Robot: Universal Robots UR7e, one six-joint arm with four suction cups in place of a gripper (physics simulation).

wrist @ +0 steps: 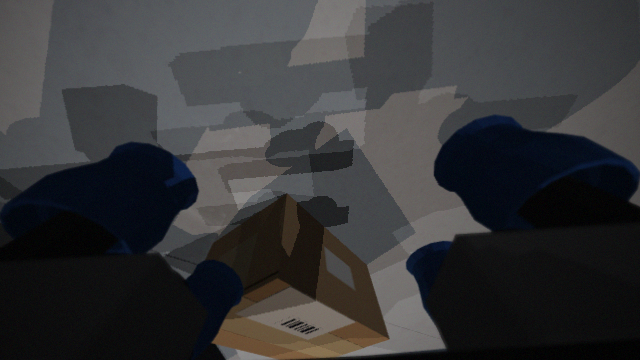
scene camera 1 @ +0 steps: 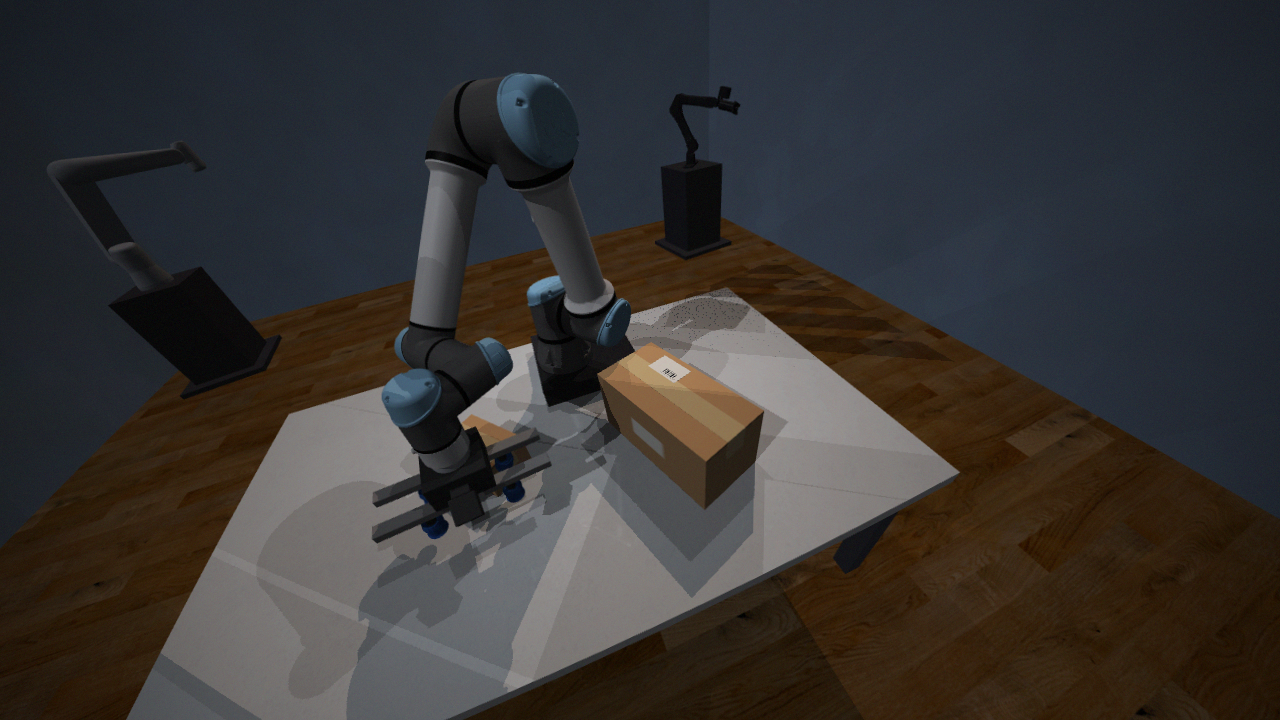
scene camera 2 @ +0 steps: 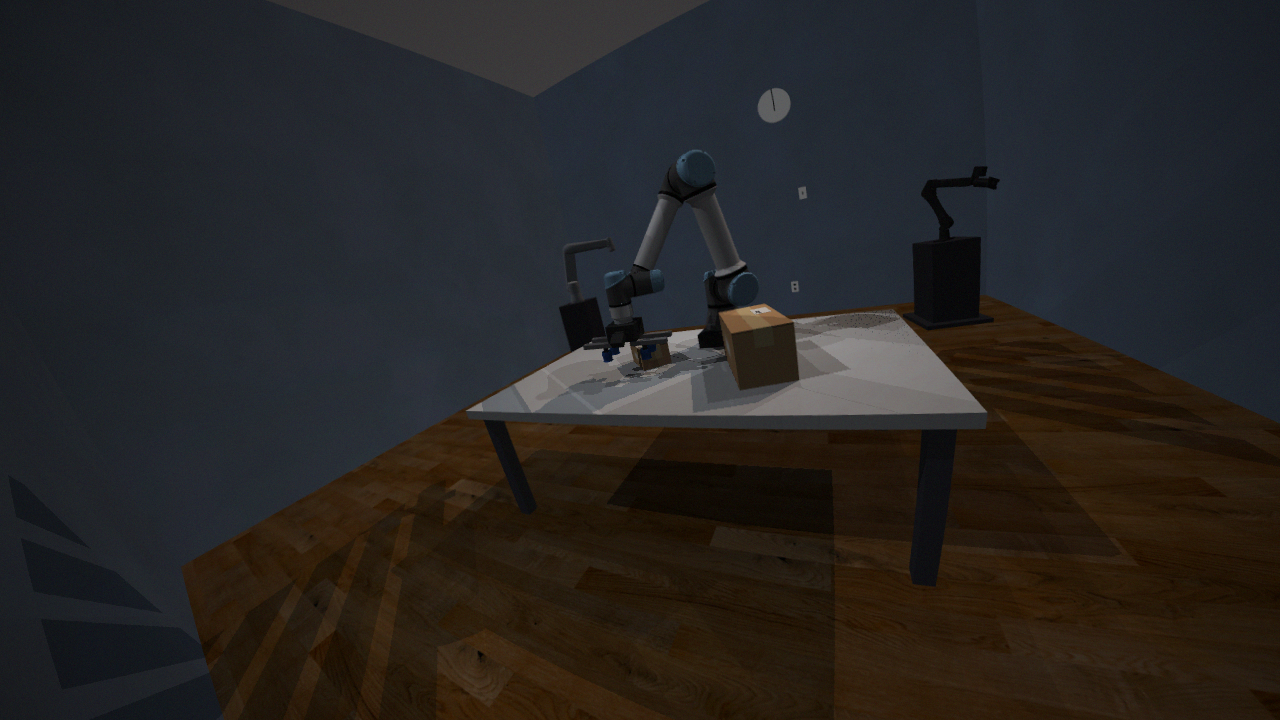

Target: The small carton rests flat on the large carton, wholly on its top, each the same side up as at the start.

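Seen in the pictures: end effector, tool point: (wrist: 319, 228) (scene camera 2: 630, 355); arm's base, origin of the base link: (scene camera 1: 565, 356).
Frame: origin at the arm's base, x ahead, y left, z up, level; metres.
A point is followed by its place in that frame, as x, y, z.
The small brown carton (scene camera 1: 487, 428) @(0.176, -0.246, 0.028) (scene camera 2: 660, 355) @(0.261, -0.216, -0.014) (wrist: 306, 280) @(0.276, -0.291, 0.019) stands on the table with its barcode label on top. In scene camera 1 it is mostly hidden behind my gripper (scene camera 1: 468, 492) @(0.327, -0.303, 0.019) (scene camera 2: 626, 349) @(0.327, -0.303, 0.019) (wrist: 320, 227) @(0.327, -0.303, 0.019). The gripper's four blue suction cups are off and hold nothing. They hang low over the table, on the side of the small carton away from the arm's base. Whether a cup touches the carton is unclear. The large brown carton (scene camera 1: 684, 416) @(0.451, 0.092, 0.103) (scene camera 2: 760, 349) @(0.539, 0.130, 0.049) stands apart to the right, with tape and a label on its top.
Both cartons stand on the white table (scene camera 1: 850, 479) @(0.658, 0.340, -0.052) (scene camera 2: 877, 385) @(0.603, 0.383, -0.052). The arm's black base (scene camera 1: 563, 376) @(0.078, -0.035, 0.000) is at the back, close to the large carton's rear end. Two other arms stand on dark pedestals (scene camera 1: 192, 326) (scene camera 1: 691, 205) on the floor beyond the table.
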